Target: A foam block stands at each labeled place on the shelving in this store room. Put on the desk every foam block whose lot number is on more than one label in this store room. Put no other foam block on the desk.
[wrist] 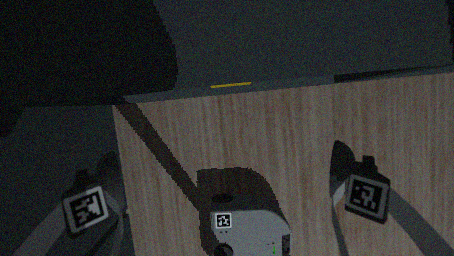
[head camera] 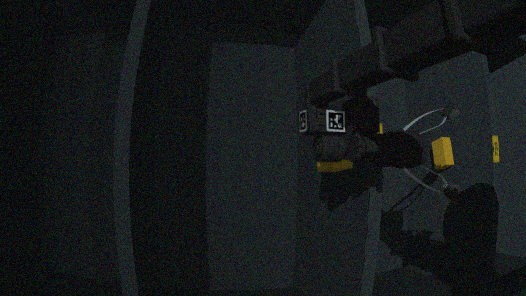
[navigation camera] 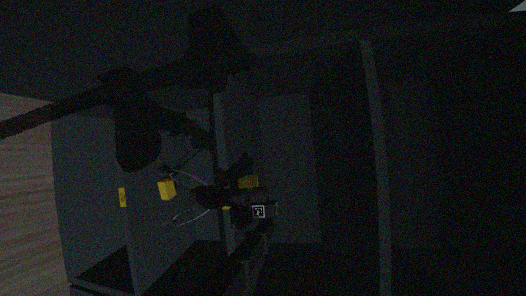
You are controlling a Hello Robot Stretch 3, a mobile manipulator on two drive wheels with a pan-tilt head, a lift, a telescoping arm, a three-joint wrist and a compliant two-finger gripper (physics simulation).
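Places are measured from the robot's base along level axes (x ahead, y left, z up), in centimetres.
Where they show: gripper, between the fingertips: point(wrist: 225, 165) point(head camera: 459, 151) point(navigation camera: 160, 197); robot's base, origin of its link: point(wrist: 224, 229).
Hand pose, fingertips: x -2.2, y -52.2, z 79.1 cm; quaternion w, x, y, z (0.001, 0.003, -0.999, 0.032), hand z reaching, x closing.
Things, the pixels of their top centre, and the offset from my fingertips. "pt": a spot on its surface instead. Level surfaces: height alone.
- yellow foam block, centre of its top: point(head camera: 438, 153) point(navigation camera: 170, 188) dx -0.9, dy -30.2, dz -21.3 cm
- yellow block, centre of its top: point(head camera: 324, 155) point(navigation camera: 254, 184) dx +0.7, dy -20.3, dz +24.5 cm
- yellow label, a spot on its surface: point(head camera: 495, 149) point(navigation camera: 122, 197) pt dx -1.3, dy -8.0, dz -27.0 cm
- upper shelf's label, a spot on its surface: point(head camera: 380, 128) point(navigation camera: 223, 206) pt dx -4.3, dy -8.2, dz +17.2 cm
- dark shelving, a spot on its surface: point(head camera: 121, 150) pt dx +1.2, dy -8.1, dz +64.1 cm
- thin yellow strip, centre of its top: point(wrist: 230, 84) point(head camera: 493, 148) point(navigation camera: 125, 197) dx -1.5, dy -8.1, dz -25.8 cm
- wooden floor, height of its surface: dz -79.1 cm
A yellow foam block point(head camera: 442, 153) point(navigation camera: 166, 190) stands on the lower shelf. My gripper point(head camera: 451, 151) point(navigation camera: 170, 195) point(wrist: 225, 165) is open and points downward. In the head and navigation views its fingers lie on either side of that block; in the wrist view no block shows between them. Another yellow block point(head camera: 335, 166) point(navigation camera: 248, 181) stands on the shelf above, partly hidden by my wrist. A yellow label point(head camera: 495, 149) point(navigation camera: 122, 197) is on the lower shelf's edge, its number unreadable. A sliver of the upper shelf's label point(head camera: 380, 128) point(navigation camera: 226, 207) shows. The desk is not seen.
The dark shelving point(head camera: 121, 150) point(navigation camera: 379, 150) has further levels above. The wrist view shows a thin yellow strip point(wrist: 230, 85) on a shelf edge, the wooden floor point(wrist: 300, 130) below it, and my pale base point(wrist: 255, 225) between the fingers. My shadow falls across the shelving.
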